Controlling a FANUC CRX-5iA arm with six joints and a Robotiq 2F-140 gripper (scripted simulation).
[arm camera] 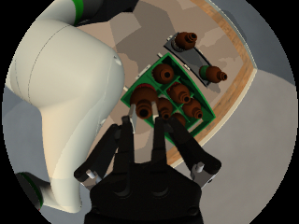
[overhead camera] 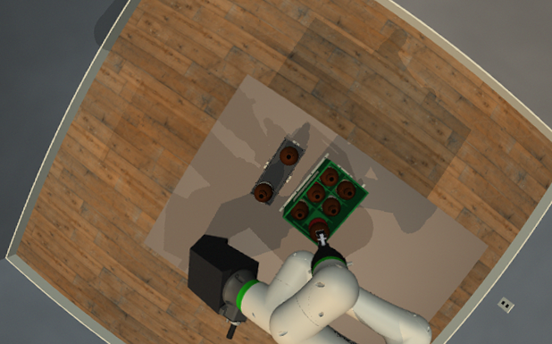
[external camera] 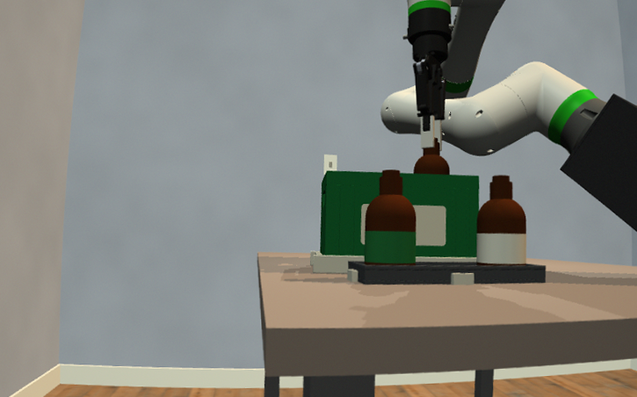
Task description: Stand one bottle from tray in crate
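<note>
Now: the crate 200 mm below my hand, 100 mm ahead of it and 10 mm to the left of it. Also, from my hand: dark tray (270 mm below, 220 mm to the left, 130 mm ahead).
</note>
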